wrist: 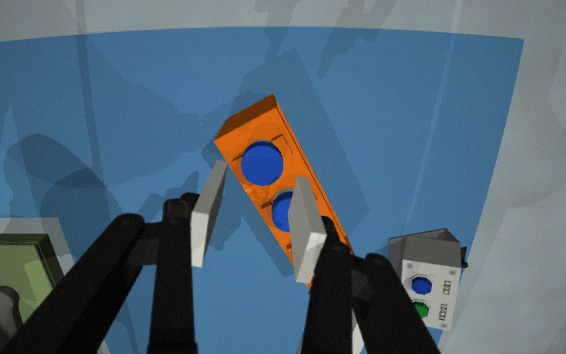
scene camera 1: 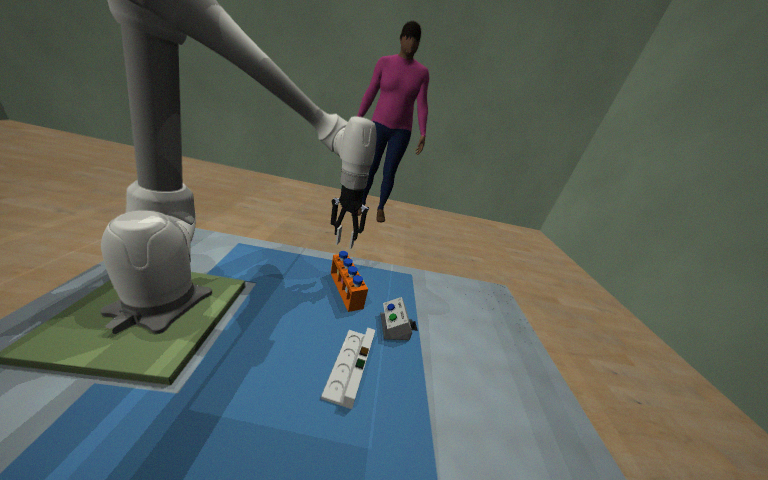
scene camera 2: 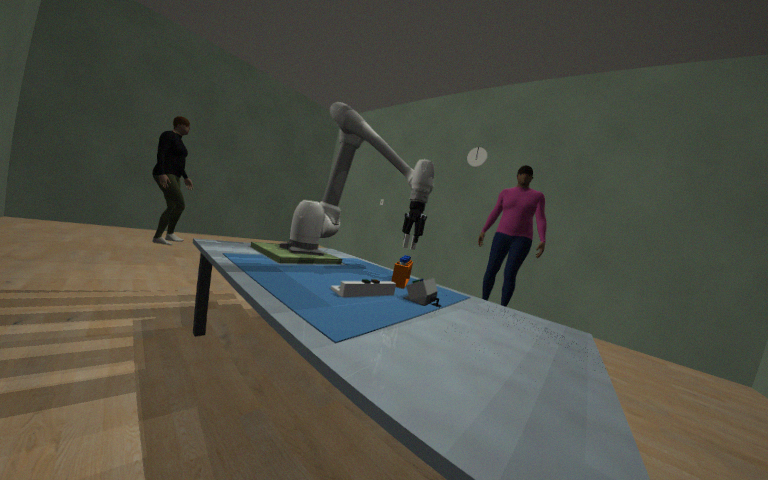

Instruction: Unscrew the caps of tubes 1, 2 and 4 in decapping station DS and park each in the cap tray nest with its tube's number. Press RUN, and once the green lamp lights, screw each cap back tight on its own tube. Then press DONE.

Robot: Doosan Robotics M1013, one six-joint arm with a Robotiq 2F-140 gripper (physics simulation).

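The orange rack stands on the blue mat and holds several tubes with blue caps on top. The end cap and its neighbour show in the wrist view. My gripper is partly open and empty, above the rack's far end. Its right finger hides part of the second cap in the wrist view. The white cap tray has round nests without caps; its brown square and green square look dark. Tube numbers are unreadable.
The grey control box stands right of the rack, with a blue RUN button and a green DONE button. The arm stands on a green base plate. A person in pink stands beyond the table.
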